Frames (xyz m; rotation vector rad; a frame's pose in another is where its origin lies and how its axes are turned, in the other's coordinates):
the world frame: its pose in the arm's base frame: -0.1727 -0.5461 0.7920 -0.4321 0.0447 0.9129
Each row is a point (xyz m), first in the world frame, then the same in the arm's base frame.
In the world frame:
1: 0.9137 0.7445 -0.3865
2: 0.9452 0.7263 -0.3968
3: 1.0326 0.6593 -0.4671
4: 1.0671 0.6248 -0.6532
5: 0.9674 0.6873 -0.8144
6: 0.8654 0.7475 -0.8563
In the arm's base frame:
1: -0.1300 0.3937 -0.0163
2: -0.0950 0.4040 -0.0264
3: 0.0208 0.4076 -0.0867
4: 0.0955 0.3445 -0.2523
5: 0.0088 0.2409 -0.3993
6: -0.0947 0.1799 -0.4359

